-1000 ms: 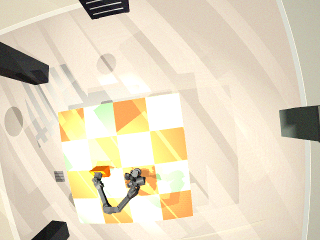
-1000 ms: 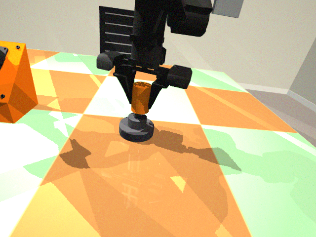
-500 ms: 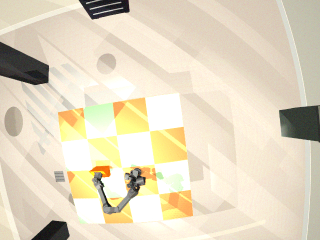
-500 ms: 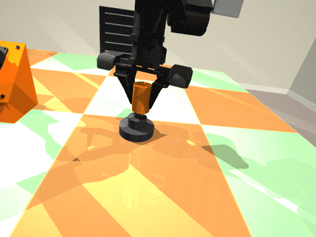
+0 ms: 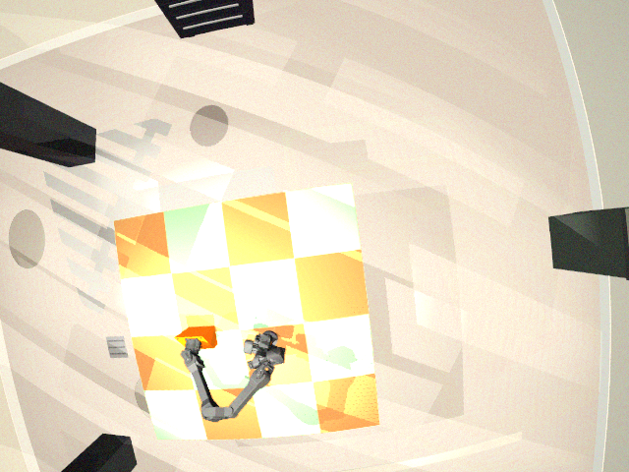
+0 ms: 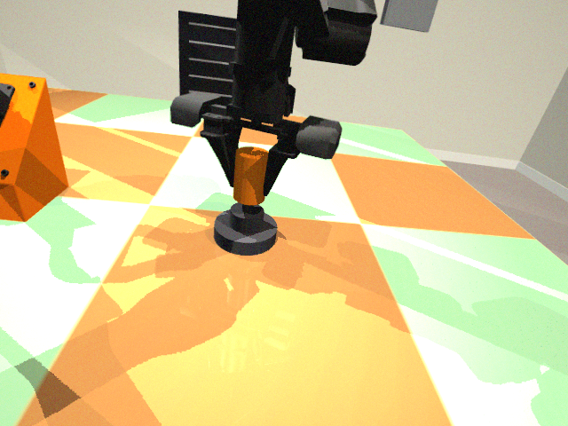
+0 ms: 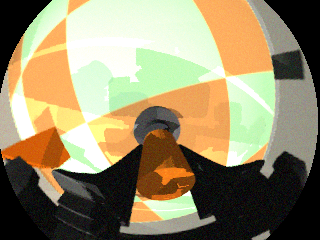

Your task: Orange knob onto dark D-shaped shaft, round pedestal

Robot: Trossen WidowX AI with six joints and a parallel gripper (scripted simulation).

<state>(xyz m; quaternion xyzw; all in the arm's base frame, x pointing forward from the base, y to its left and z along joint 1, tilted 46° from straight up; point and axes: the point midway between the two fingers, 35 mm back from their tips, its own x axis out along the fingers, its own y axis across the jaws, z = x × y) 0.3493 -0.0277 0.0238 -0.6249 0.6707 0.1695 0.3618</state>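
Right now my gripper tip is 20 mm below the knob. The rest, counted from my gripper tip: pedestal: 40 mm below.
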